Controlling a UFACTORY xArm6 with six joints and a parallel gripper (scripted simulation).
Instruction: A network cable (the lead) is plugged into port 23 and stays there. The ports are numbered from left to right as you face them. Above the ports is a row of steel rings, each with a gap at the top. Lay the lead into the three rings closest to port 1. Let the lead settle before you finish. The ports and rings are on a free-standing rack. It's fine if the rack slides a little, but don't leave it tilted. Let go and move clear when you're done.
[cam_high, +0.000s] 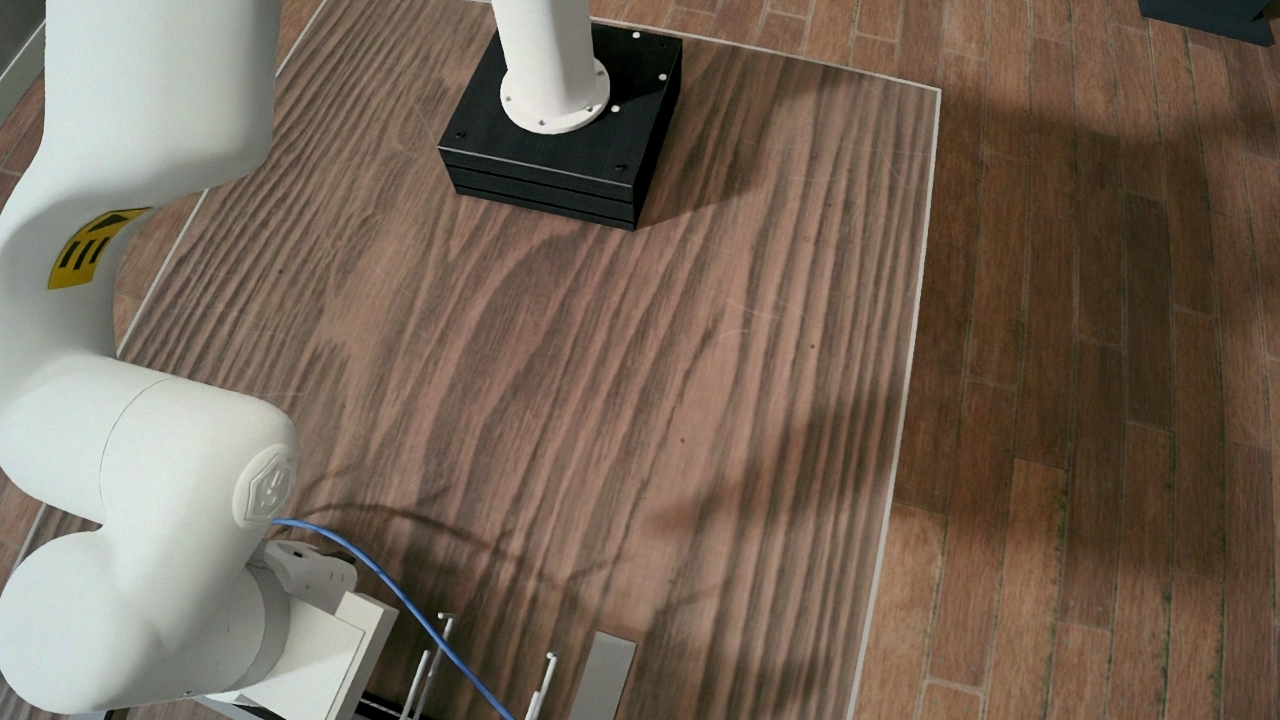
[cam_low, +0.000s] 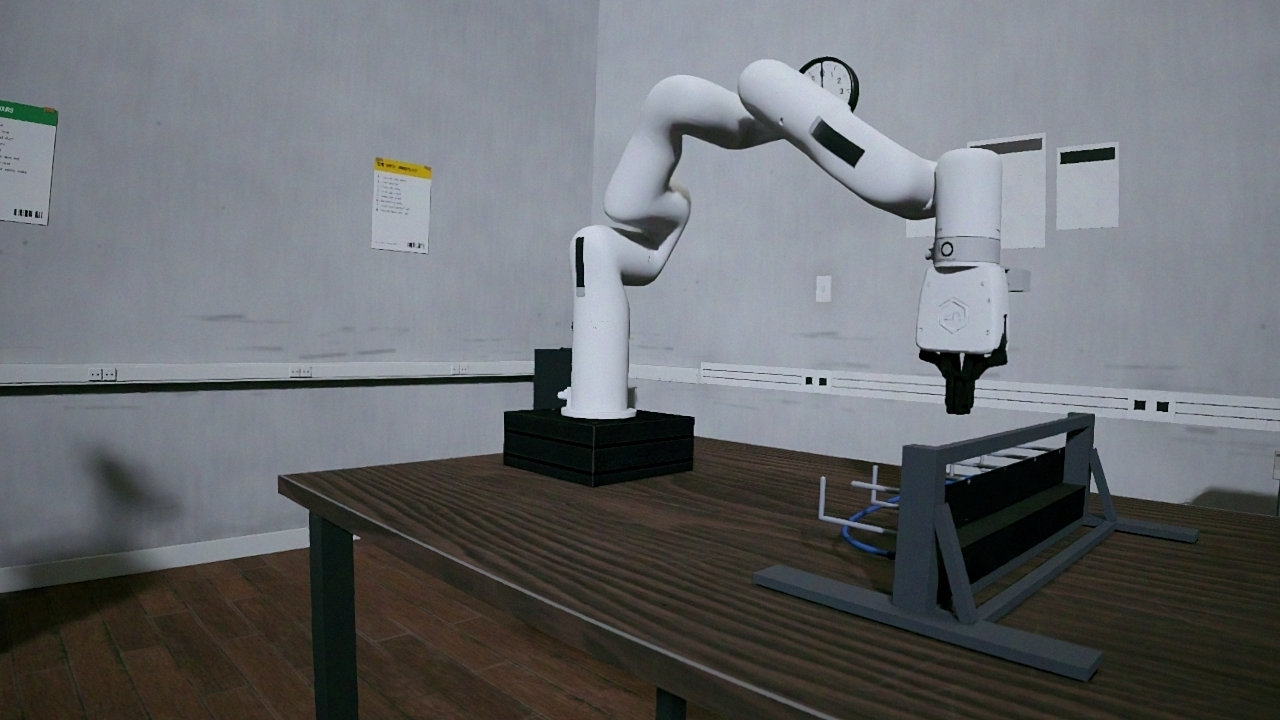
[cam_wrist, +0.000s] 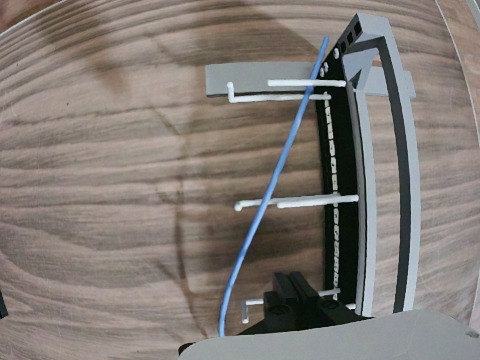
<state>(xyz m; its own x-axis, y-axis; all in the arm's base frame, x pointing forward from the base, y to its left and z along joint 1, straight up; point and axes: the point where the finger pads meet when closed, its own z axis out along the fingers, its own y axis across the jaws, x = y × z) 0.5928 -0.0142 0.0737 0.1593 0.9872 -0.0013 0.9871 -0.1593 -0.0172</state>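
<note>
Now: hand 100 mm above the grey rack, 90 mm short of it and 60 mm to the left of it. Also, from my hand: short blue piece (230 mm to the right, 130 mm below, 20 mm ahead).
</note>
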